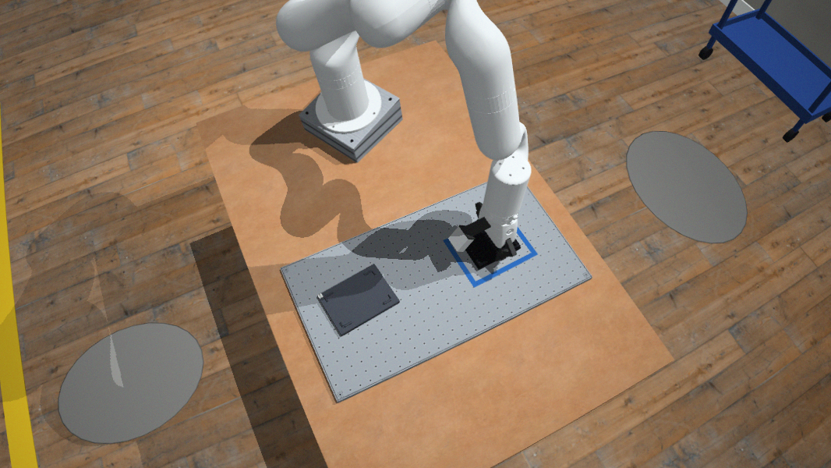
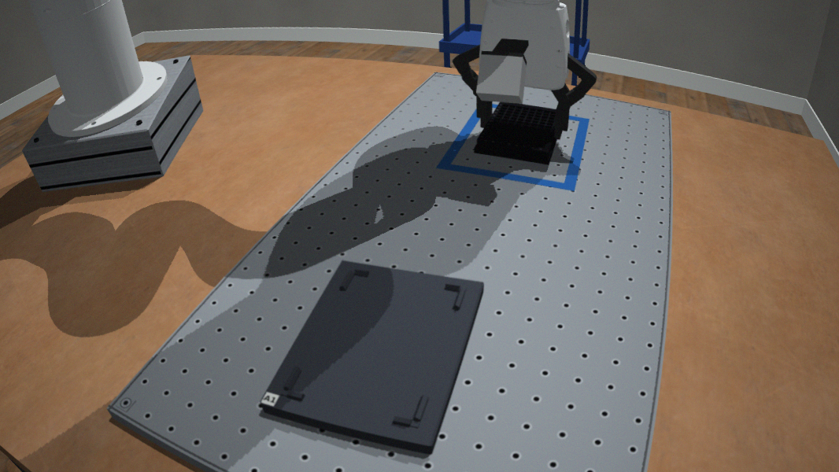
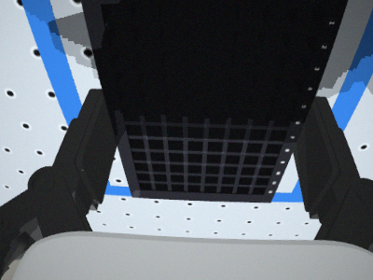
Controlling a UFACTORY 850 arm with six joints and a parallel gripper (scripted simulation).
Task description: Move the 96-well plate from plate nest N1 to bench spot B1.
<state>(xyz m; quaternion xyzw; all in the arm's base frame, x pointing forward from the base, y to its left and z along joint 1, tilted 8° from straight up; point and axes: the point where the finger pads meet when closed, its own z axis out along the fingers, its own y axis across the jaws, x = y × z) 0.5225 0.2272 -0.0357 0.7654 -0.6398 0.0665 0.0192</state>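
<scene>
Now: the black 96-well plate 10 mm below my hand. From my hand the other things lie so: dark plate nest N1: 30 mm ahead, 360 mm to the right, 20 mm below.
</scene>
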